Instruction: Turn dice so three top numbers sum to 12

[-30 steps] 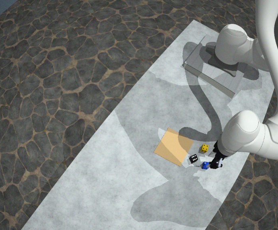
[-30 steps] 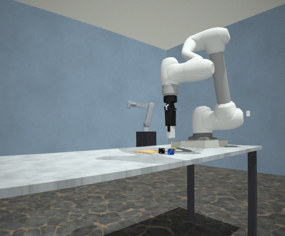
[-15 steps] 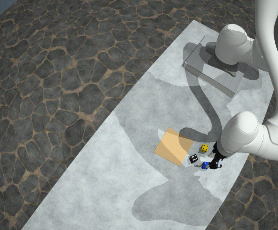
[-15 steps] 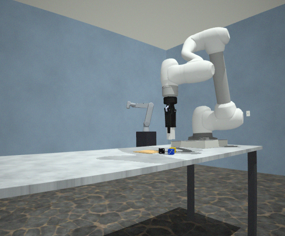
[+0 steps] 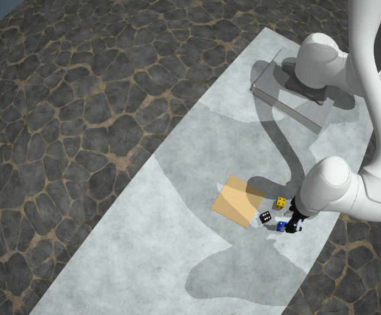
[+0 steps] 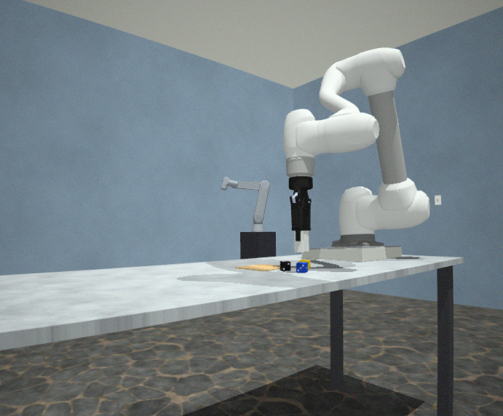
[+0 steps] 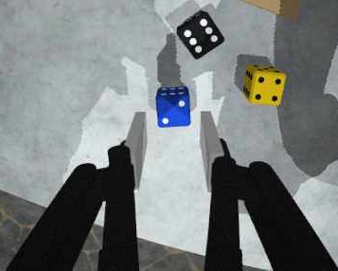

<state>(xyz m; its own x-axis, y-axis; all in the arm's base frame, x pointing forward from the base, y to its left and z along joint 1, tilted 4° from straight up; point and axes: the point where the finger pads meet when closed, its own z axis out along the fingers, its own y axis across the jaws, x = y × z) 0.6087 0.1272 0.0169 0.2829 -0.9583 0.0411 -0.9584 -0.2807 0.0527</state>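
Now: the blue die 8 cm below my hand. Also, from my hand: black die: 8 cm below, 7 cm to the right; then tan mat: 18 cm to the right, 9 cm below, 2 cm behind; then yellow die: 8 cm below, 7 cm behind, 4 cm to the right.
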